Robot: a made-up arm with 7 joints.
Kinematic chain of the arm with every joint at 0, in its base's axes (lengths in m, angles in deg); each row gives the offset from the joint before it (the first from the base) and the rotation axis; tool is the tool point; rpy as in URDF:
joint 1: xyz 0.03 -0.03 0.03 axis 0 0.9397 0.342
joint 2: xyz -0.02 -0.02 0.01 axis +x
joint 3: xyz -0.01 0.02 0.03 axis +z
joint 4: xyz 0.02 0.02 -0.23 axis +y
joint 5: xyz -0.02 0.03 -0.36 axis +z
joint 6: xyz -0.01 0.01 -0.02 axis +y
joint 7: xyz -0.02 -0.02 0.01 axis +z
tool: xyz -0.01 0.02 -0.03 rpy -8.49 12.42 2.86
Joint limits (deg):
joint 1: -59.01..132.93
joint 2: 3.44..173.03
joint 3: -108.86..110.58
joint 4: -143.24..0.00
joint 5: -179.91..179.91
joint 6: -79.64..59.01
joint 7: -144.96..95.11
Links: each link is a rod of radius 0.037 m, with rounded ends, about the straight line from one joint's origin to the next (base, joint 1, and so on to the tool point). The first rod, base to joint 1, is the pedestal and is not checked.
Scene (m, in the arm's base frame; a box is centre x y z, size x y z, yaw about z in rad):
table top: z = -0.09
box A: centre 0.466 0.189 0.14 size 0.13 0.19 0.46 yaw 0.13
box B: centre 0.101 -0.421 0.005 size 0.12 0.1 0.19 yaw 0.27
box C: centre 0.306 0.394 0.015 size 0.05 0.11 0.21 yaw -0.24
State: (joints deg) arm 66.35 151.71 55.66 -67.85 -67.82 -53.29 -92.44
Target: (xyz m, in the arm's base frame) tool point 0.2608 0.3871 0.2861
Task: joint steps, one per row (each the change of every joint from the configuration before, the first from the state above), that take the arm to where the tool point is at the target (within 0.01 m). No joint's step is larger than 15 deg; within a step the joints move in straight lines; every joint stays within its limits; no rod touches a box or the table.
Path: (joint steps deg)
1: -9.25 0.07 10.98 13.57 9.81 5.17 -6.64
2: -9.25 0.06 10.99 13.57 9.80 5.18 -6.64
3: -9.25 0.07 10.98 13.57 9.81 5.17 -6.64
4: -9.24 0.06 10.99 13.57 9.81 5.18 -6.64
5: -9.25 0.07 10.98 13.57 9.80 5.17 -6.64
6: 6.46 -11.74 -8.57 -12.06 -9.81 -6.51 6.09
7: 6.46 -11.74 -8.56 -12.06 -9.81 -6.52 6.10
8: 6.47 -11.74 -8.57 -12.05 -9.81 -6.52 6.09
9: 6.46 -11.74 -8.56 -12.06 -9.81 -6.52 6.09
10: 6.46 -11.73 -8.57 -12.06 -9.81 -6.52 6.09

